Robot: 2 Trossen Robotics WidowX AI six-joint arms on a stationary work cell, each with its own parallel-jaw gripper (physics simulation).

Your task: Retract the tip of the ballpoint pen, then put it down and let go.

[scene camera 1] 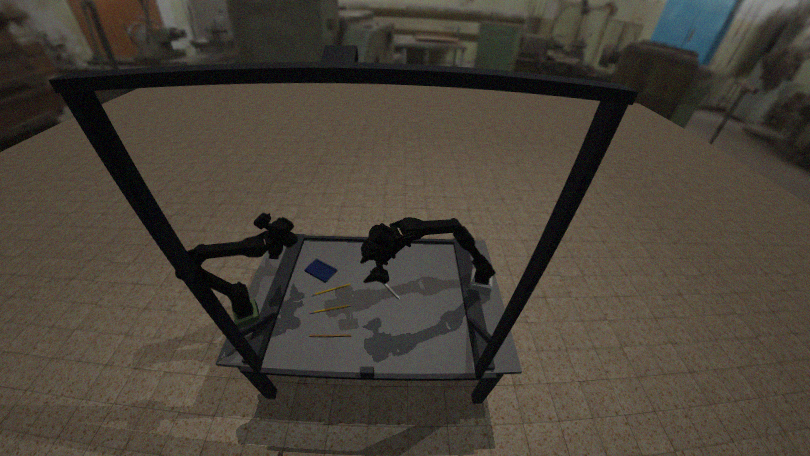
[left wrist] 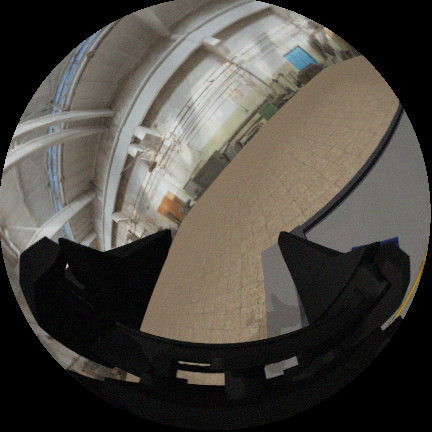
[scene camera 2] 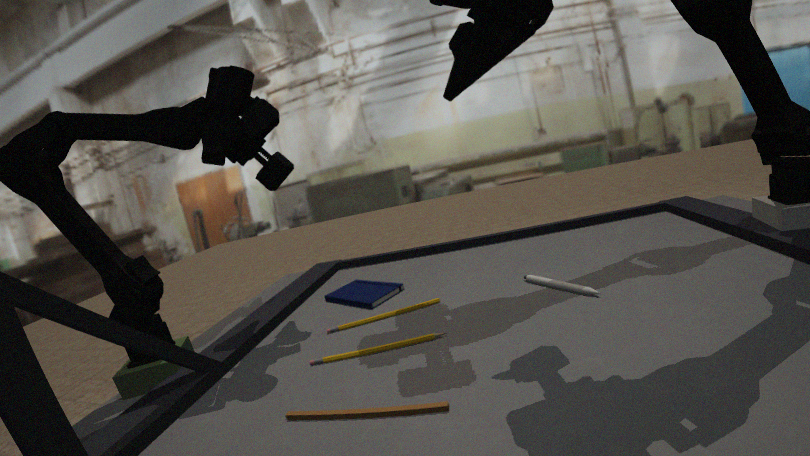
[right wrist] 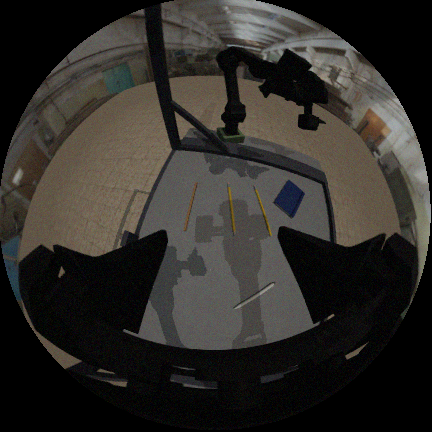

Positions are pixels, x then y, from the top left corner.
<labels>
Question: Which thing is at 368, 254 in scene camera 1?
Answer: The right gripper.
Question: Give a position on a raised dark rim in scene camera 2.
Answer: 145, 420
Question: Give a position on a raised dark rim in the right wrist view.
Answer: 237, 150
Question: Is the right gripper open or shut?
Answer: Open.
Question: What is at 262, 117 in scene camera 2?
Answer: The left gripper.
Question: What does the left gripper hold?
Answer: Nothing.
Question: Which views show the right gripper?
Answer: Scene camera 1, scene camera 2 and the right wrist view only.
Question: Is the left gripper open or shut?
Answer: Open.
</labels>
